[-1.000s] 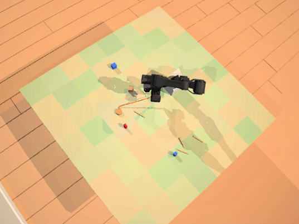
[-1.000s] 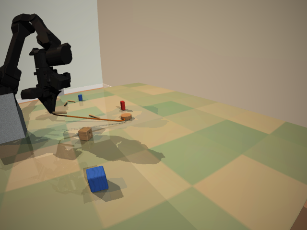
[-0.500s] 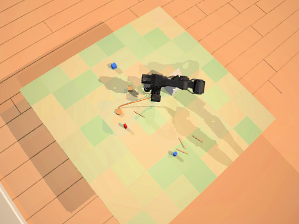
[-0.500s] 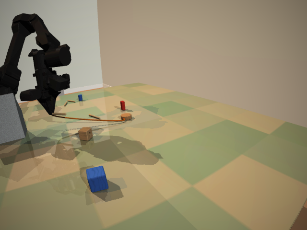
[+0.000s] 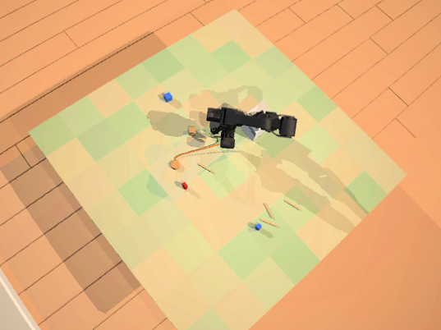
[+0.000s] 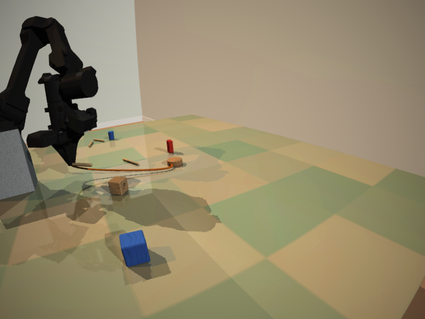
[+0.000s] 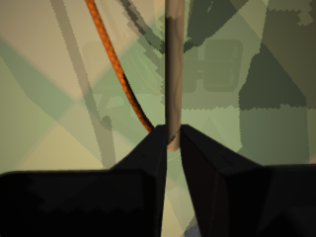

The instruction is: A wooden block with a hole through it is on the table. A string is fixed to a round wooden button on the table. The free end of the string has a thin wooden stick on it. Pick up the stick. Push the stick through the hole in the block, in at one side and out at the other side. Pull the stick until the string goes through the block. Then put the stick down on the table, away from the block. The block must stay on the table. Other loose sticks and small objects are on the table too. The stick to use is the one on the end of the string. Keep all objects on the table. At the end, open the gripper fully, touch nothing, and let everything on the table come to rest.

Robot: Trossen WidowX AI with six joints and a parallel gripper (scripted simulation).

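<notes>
My gripper tip is now 10 cm short of the wooden block, 12 cm to the left of it and 3 cm above it. Also, from my gripper tip: round wooden button 26 cm ahead, 3 cm to the right, 4 cm below; thin wooden stick 1 cm ahead, 1 cm to the right; red piece 29 cm ahead, 8 cm to the left, 3 cm below.
</notes>
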